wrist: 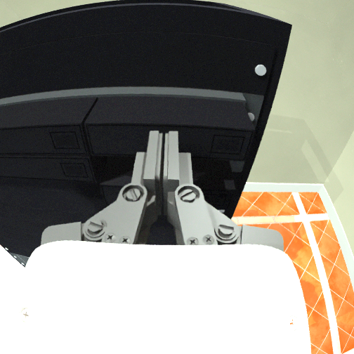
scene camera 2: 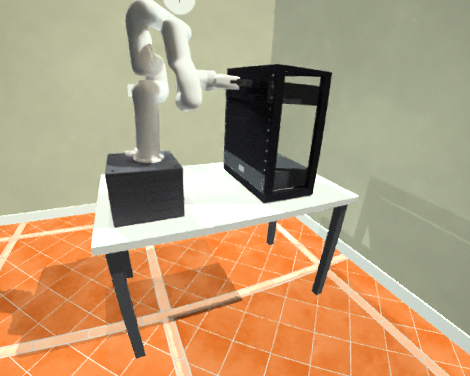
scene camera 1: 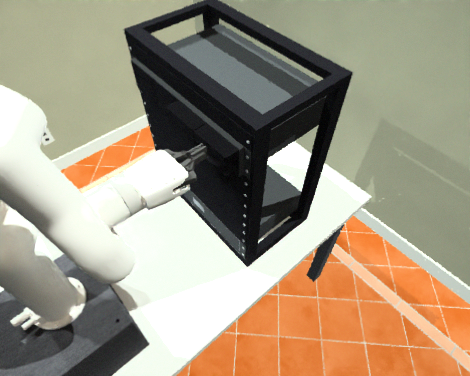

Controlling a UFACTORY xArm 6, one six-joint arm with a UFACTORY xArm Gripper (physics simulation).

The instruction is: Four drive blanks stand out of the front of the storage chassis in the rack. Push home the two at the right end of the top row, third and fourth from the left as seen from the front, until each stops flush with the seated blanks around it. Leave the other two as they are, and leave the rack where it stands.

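Pixels of known places: gripper, fingertip midpoint: [scene camera 2: 251, 83] [scene camera 1: 205, 149]; arm's base, origin of the base link: [scene camera 2: 148, 158] [scene camera 1: 59, 303].
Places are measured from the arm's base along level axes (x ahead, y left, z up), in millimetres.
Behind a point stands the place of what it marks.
The black rack [scene camera 1: 258, 200] @(y -209, x 484, z 148 mm) [scene camera 2: 272, 145] @(y -208, x 472, z 67 mm) stands upright on the table. In the wrist view, the right-end top-row blank [wrist: 170, 116] stands out below the chassis's grey strip [wrist: 125, 91]. The third blank [wrist: 40, 117] stands out at its left, across a narrow gap. Both blanks also show dark in scene camera 1, the third [scene camera 1: 182, 116] @(y -8, x 437, z 325 mm) and the fourth [scene camera 1: 219, 141] @(y -126, x 438, z 325 mm). My gripper [scene camera 1: 204, 148] @(y -112, x 409, z 311 mm) [scene camera 2: 239, 83] [wrist: 163, 149] is shut and empty. Its tips are at the right-end blank's front face, left of its square mark; contact cannot be told. The fingers hide part of the face.
Below the third blank, another blank face [wrist: 70, 169] shows at the left in the wrist view. The rack stands on the white table [scene camera 1: 210, 295] @(y -186, x 315, z -210 mm) [scene camera 2: 210, 220] @(y -233, x 181, z -210 mm). The arm's dark base block [scene camera 1: 107, 340] @(y -158, x 34, z -1 mm) [scene camera 2: 145, 197] @(y -153, x -50, z -101 mm) stands at the table's other end. Walls rise behind the rack.
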